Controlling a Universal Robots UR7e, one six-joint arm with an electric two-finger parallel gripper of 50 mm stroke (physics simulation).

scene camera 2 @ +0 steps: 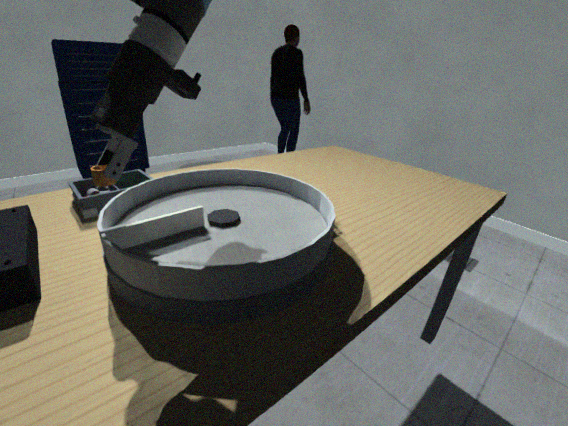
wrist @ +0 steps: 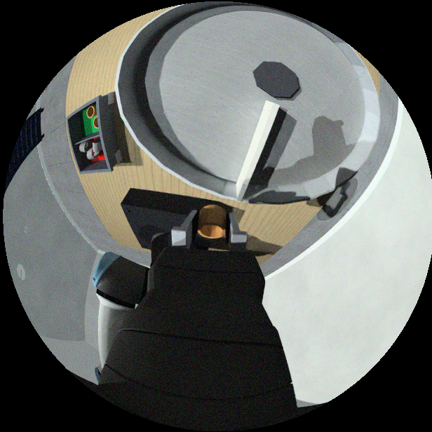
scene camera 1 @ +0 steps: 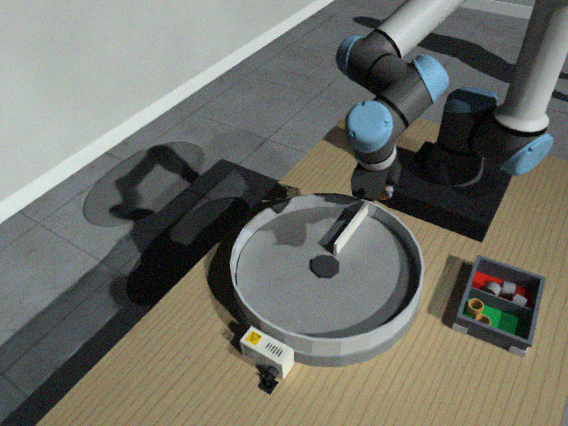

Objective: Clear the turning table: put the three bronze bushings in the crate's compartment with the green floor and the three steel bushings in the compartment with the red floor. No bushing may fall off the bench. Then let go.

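Pixels of known places: gripper, fingertip midpoint: [scene camera 2: 106,174] [scene camera 1: 382,191]; arm's base at its link origin: [scene camera 1: 453,168].
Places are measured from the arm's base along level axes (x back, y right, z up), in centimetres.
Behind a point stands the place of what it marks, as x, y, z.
Note:
My gripper [scene camera 2: 106,172] @[-27.9, 13.7, 10.2] [wrist: 211,220] is shut on a bronze bushing [scene camera 2: 101,176] @[-26.7, 15.1, 10.4] [wrist: 212,220] and holds it raised above the near-base edge of the turning table [scene camera 1: 300,315] @[-58.6, 21.7, -1.0] [scene camera 2: 280,210] @[-55.8, 26.3, -1.0] [wrist: 200,90]. In scene camera 1 the fingers are mostly hidden behind the gripper body. The crate [scene camera 1: 537,305] @[-38.3, -23.3, -1.3] [scene camera 2: 87,205] @[-29.7, -10.2, -3.3] [wrist: 75,150] stands beside the turning table. Two bronze bushings [scene camera 1: 475,307] @[-40.0, -12.1, -5.5] [wrist: 90,111] are in its green-floored compartment, one upright. Three steel bushings [scene camera 1: 508,288] @[-34.6, -17.6, -2.8] [wrist: 93,149] are in its red-floored compartment. No bushing shows on the turning table.
A pale fence [scene camera 1: 351,228] @[-33.5, 18.7, 1.8] [scene camera 2: 165,226] @[-33.5, 19.6, 1.1] [wrist: 257,150] runs inward from the turning table's rim. A dark hub [scene camera 1: 324,266] @[-45.1, 21.3, -0.2] [scene camera 2: 224,218] @[-44.1, 22.2, -0.2] [wrist: 277,80] sits at its centre. A white box [scene camera 1: 267,351] @[-68.9, 24.5, -0.5] stands by the rim. The robot's black base plate [scene camera 1: 445,215] @[-17.2, -1.0, -1.9] [scene camera 2: 17,255] @[-14.0, 10.2, 0.0] lies beside the turning table.

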